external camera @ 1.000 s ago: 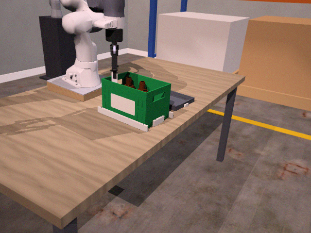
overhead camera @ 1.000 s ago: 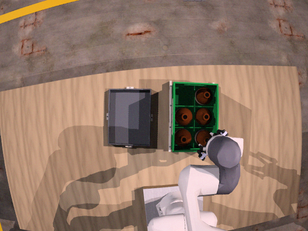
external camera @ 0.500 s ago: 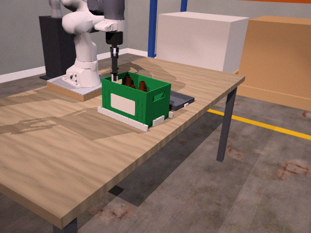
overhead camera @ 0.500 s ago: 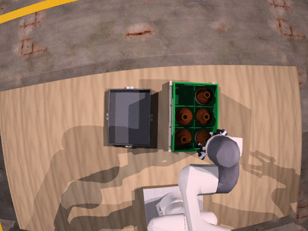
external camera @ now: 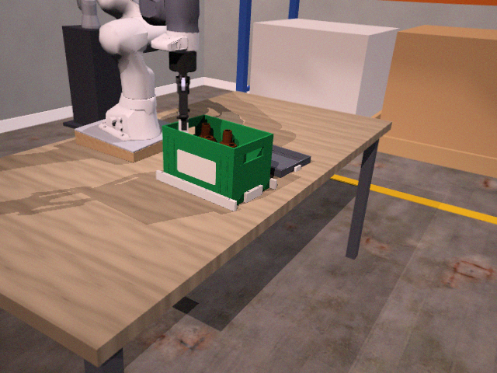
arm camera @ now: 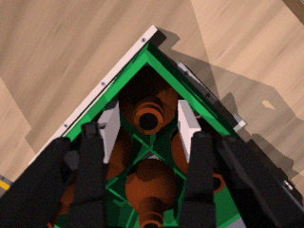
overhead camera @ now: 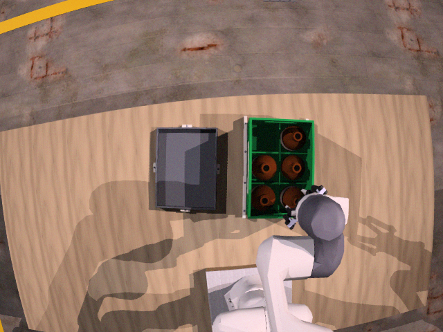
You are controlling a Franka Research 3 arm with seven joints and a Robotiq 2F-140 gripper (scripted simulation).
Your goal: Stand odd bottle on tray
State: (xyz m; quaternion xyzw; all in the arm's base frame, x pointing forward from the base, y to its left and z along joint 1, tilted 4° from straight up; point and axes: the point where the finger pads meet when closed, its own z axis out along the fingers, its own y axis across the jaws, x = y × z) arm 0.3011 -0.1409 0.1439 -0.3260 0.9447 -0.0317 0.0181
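The green crate lies 100 mm ahead of my hand, 90 mm below it and 40 mm to the left of it. From my hand the other things lie so: dark grey tray (320 mm to the left, 160 mm below, 130 mm ahead); brown bottle (180 mm ahead, 90 mm below, 20 mm to the right).
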